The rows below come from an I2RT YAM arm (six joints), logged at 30 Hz.
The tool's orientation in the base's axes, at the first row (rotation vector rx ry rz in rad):
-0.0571, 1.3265, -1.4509
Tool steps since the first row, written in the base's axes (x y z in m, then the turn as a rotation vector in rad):
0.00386, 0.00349, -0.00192, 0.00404, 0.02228, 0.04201
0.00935, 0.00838, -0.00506, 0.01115, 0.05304, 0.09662
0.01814, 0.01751, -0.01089, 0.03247, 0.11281, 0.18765
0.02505, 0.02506, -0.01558, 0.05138, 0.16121, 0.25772
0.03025, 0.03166, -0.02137, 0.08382, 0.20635, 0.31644
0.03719, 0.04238, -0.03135, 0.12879, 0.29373, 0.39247
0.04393, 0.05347, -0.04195, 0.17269, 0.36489, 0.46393
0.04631, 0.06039, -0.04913, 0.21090, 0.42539, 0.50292
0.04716, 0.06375, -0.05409, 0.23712, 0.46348, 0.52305
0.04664, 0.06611, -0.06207, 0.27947, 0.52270, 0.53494
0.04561, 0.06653, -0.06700, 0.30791, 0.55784, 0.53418
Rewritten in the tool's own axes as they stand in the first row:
-0.00282, 0.00475, -0.00050, -0.04222, -0.02200, 0.00335
-0.00653, 0.01179, -0.00132, -0.09909, -0.04894, 0.00772
-0.01291, 0.02394, -0.00379, -0.20354, -0.08558, 0.01556
-0.01814, 0.03366, -0.00602, -0.28659, -0.11157, 0.02163
-0.02138, 0.04282, -0.00913, -0.36581, -0.12138, 0.03450
-0.02572, 0.05713, -0.01539, -0.49000, -0.12507, 0.03393
-0.02988, 0.07184, -0.02225, -0.59960, -0.13015, 0.04173
-0.03143, 0.08023, -0.02793, -0.68022, -0.11830, 0.04092
-0.03120, 0.08516, -0.03143, -0.72919, -0.10626, 0.04019
-0.02794, 0.09112, -0.03627, -0.79443, -0.07261, 0.03293
-0.02492, 0.09408, -0.03904, -0.82979, -0.04488, 0.02791

